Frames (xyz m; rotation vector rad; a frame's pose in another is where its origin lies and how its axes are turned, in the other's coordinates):
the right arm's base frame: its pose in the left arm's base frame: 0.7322 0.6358 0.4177 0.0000 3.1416 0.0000
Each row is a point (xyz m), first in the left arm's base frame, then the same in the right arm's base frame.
Working: the left arm's base frame: its pose in the right arm's base frame: 0.7322 -0.6358 0.4177 0.0000 3.1416 0.0000

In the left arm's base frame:
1: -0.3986 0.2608 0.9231
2: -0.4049 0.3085 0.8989
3: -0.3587 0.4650 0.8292
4: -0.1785 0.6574 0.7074
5: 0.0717 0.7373 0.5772
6: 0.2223 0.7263 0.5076
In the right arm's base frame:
1: 1.1308 -0.3750 -0.5054
2: 1.1371 -0.3273 -0.4812
3: 1.0909 -0.1708 -0.4115
4: 0.9107 0.0216 -0.2897
5: 0.6605 0.1015 -0.1595
6: 0.5099 0.0905 -0.0899

